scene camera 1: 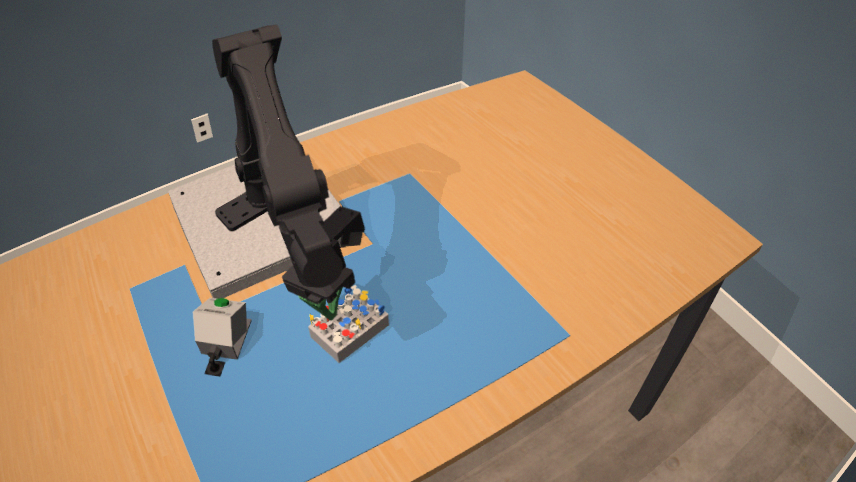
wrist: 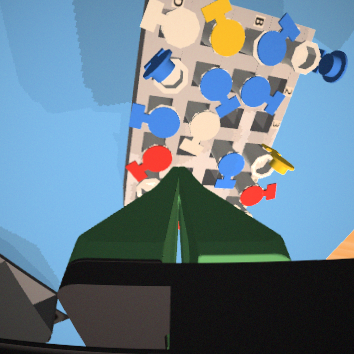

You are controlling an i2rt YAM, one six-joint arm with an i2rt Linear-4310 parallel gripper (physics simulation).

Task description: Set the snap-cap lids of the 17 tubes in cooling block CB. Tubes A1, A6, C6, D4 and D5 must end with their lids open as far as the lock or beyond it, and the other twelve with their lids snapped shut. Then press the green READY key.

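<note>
Cooling block CB stands on the blue mat. My gripper is shut and empty, fingertips low over the block's far-numbered rows; they hide some tubes. In the wrist view, A1's blue lid hangs open outside the block. D2's blue lid stands open, and A4's yellow lid is open. D4's red lid lies over its tube. D5's pale rim shows uncovered; its lid is hidden. A5's red lid looks shut. A6 and C6 cannot be made out. The green READY key tops a grey box.
The grey key box stands left of the block, on the blue mat. The arm's pale base plate lies behind them. The wooden table extends to the right. A dark table leg shows beyond its edge.
</note>
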